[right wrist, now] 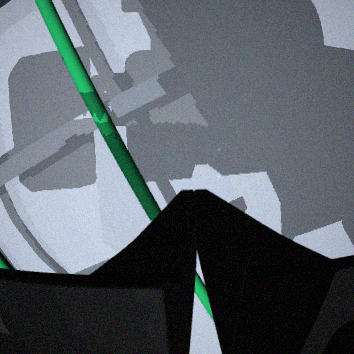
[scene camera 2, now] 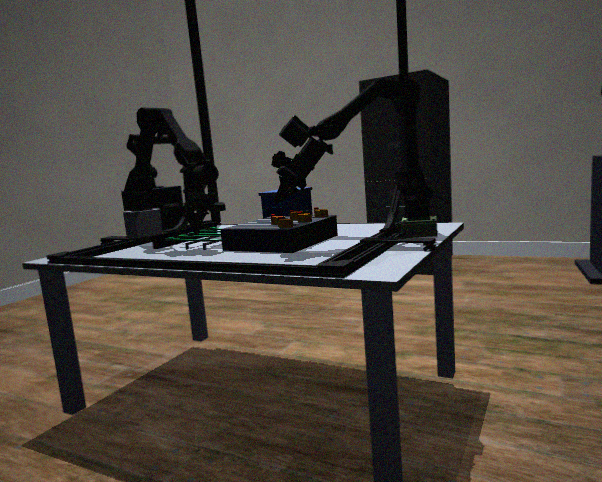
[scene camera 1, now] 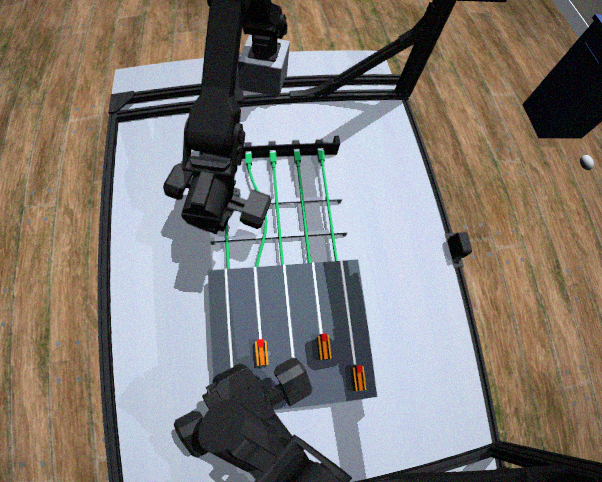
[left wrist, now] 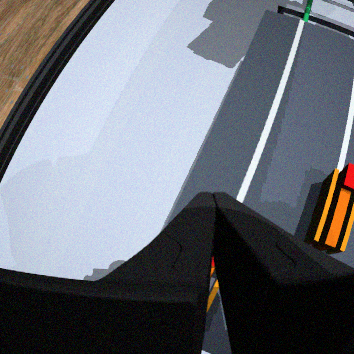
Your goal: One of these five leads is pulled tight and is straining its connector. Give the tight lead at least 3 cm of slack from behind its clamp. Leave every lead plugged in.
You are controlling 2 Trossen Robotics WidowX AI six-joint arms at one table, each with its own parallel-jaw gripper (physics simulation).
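Frame: origin at the left arm's base, x ahead, y left, z up, level; metres.
Seen in the pictures: left gripper, fingertip midpoint: [scene camera 2: 274,202] [left wrist: 210,205]; right gripper, fingertip midpoint: [right wrist: 193,202] [scene camera 2: 197,235]; left arm's base, origin of the base link: [scene camera 2: 419,218]; right arm's base, origin of the base link: [scene camera 2: 141,210] [scene camera 1: 264,50].
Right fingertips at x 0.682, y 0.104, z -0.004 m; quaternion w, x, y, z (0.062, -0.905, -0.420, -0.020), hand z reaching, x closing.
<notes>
Pixels of each thing's top centre, then the offset from my right fingertips to it. "spot": a spot on its surface instead. Level surfaces: height alone.
- black connector bar, surface spot: [scene camera 1: 299,149] spot: dx +0.097, dy -0.217, dz -0.015 m
- grey panel, its level: dz +0.023 m
- second green lead, surface spot: [scene camera 1: 266,230] spot: dx -0.056, dy -0.083, dz -0.017 m
- leftmost white lead, surface spot: [left wrist: 267,123] spot: dx -0.220, dy +0.050, dz +0.023 m
- clamp, middle of its top: [left wrist: 341,207] [scene camera 1: 261,353] dx -0.277, dy +0.012, dz +0.047 m
- leftmost green lead, surface spot: [right wrist: 102,119] spot: dx -0.040, dy -0.005, dz -0.016 m
Five leads run from a black connector bar [scene camera 1: 299,149] as green lines, then as white lines over a grey panel [scene camera 1: 337,306] [left wrist: 316,105]. The second green lead [scene camera 1: 266,230] bows sideways; the others run straight. Orange clamps with red tops [scene camera 1: 261,353] [scene camera 1: 324,346] [scene camera 1: 359,378] sit on the panel. My left gripper [scene camera 1: 234,372] [left wrist: 210,205] is shut and empty over the near end of the leftmost white lead [left wrist: 267,123]; an orange clamp shows below its fingers. Another clamp [left wrist: 335,211] stands to its right. My right gripper [scene camera 1: 224,222] [right wrist: 193,202] is shut and empty above the leftmost green lead [right wrist: 102,119].
Two thin rods [scene camera 1: 290,203] [scene camera 1: 285,237] cross the green leads. A black frame rail [scene camera 1: 105,287] edges the table. A grey box [scene camera 1: 263,72] stands at the right arm's base. A small black block [scene camera 1: 459,245] sits on the right rail. A blue box [scene camera 2: 285,201] stands behind the panel.
</notes>
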